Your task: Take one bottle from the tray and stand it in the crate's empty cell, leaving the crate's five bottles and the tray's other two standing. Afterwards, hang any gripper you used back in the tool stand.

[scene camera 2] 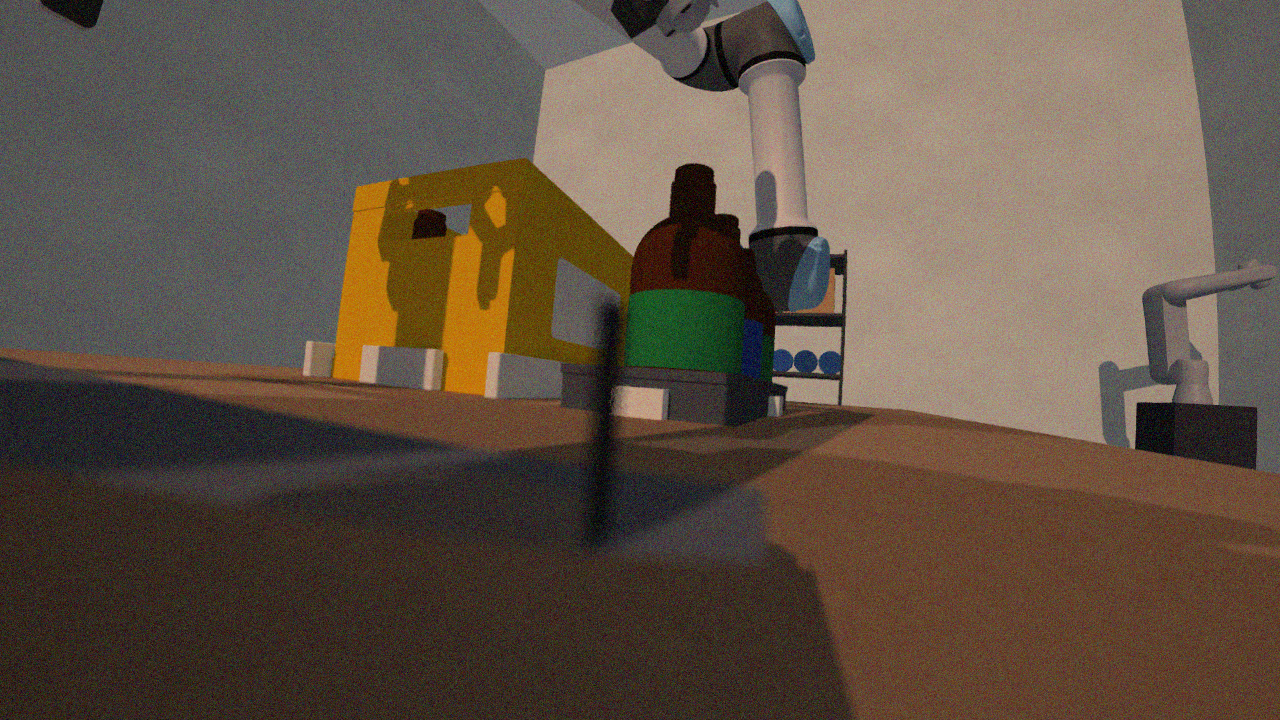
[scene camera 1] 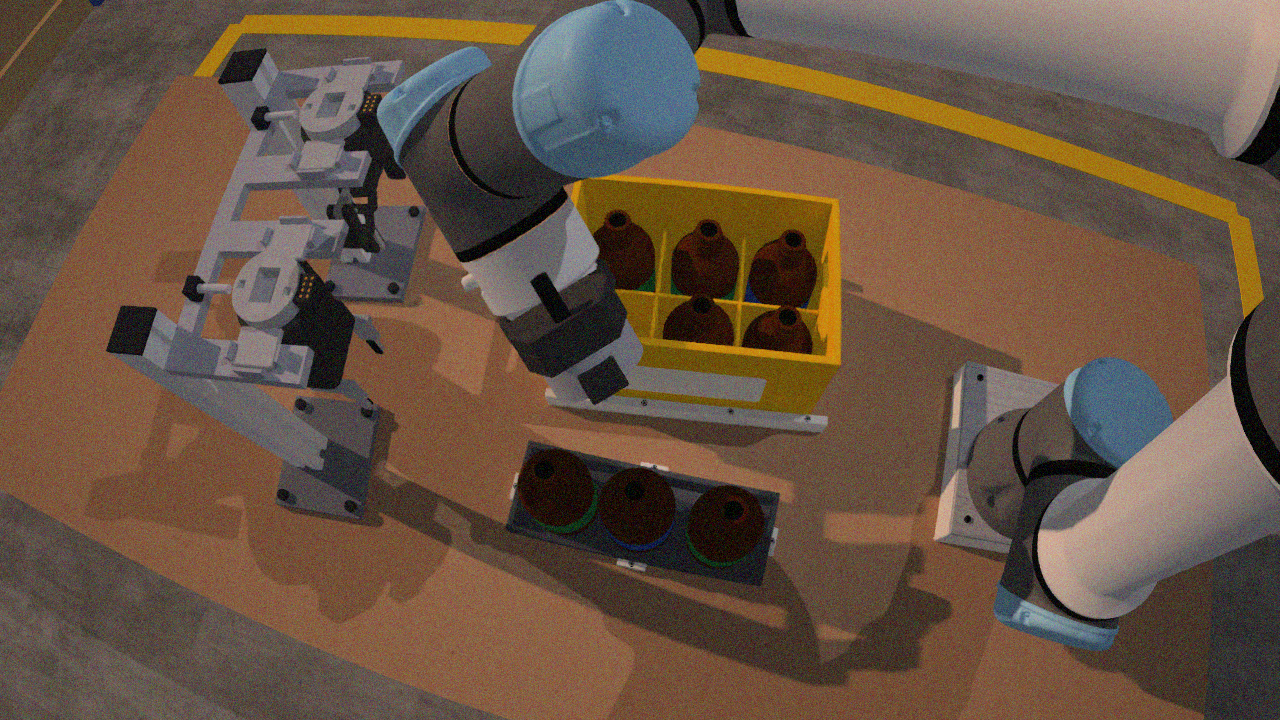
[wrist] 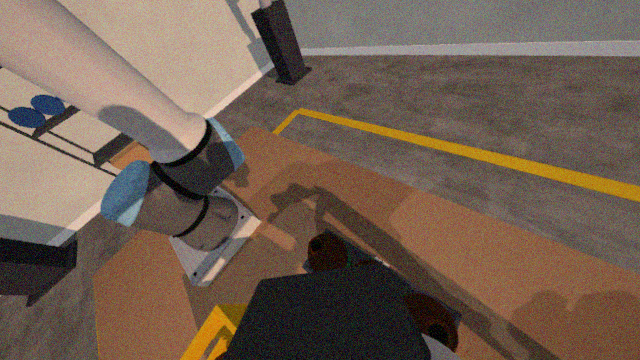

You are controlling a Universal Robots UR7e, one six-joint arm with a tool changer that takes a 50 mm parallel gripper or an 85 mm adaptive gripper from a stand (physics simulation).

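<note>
The arm's bare tool end [scene camera 1: 601, 377] is above the front left of the yellow crate [scene camera 1: 831, 295] [scene camera 2: 478, 313] [wrist: 206, 327] and carries no gripper. Two grippers [scene camera 1: 364, 362] [scene camera 1: 365, 234] hang in the tool stand [scene camera 1: 237, 192]; the nearer one's fingers look apart. The dark tray [scene camera 1: 698, 568] [scene camera 2: 698, 398] holds three upright brown bottles: left, green label [scene camera 1: 554, 489] [scene camera 2: 685, 326]; middle, blue [scene camera 1: 636, 507]; right, green [scene camera 1: 725, 525] [wrist: 327, 252]. Five bottles stand in the crate: three in the back row, and middle and right in front. Its front-left cell is empty, partly hidden by the arm.
A white rail [scene camera 1: 685, 411] runs along the crate's front. The arm's base plate [scene camera 1: 955, 447] [wrist: 200, 277] is right of crate and tray. A dark block [wrist: 330, 320] covers the wrist view's lower middle. A shelf rack [scene camera 2: 843, 331] stands far behind.
</note>
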